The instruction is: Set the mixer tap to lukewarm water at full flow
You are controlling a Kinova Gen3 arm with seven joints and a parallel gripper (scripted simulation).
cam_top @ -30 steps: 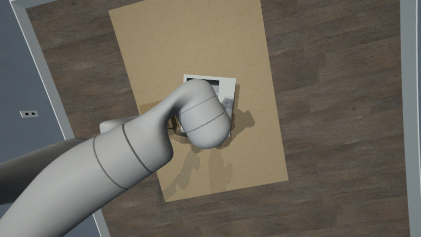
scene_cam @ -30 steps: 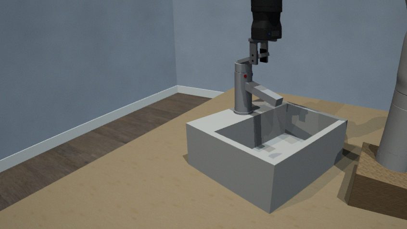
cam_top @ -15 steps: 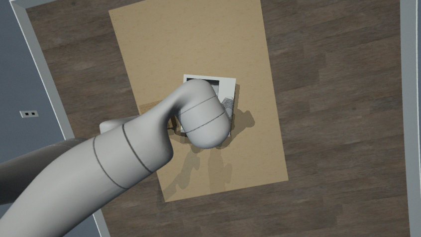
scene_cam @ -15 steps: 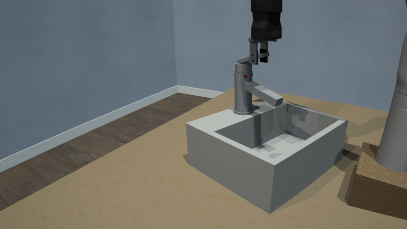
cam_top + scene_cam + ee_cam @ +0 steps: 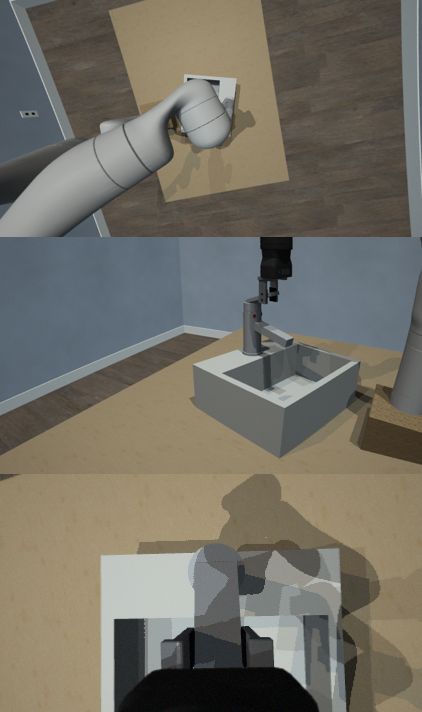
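Now: the flat lever 20 mm ahead of my hand, 10 mm to the right of it and 10 mm below it. The rest, counted from my hand: grey square sink (250 mm below, 60 mm behind, 20 mm to the left); then grey mixer tap (60 mm below, 30 mm ahead, 10 mm to the right).
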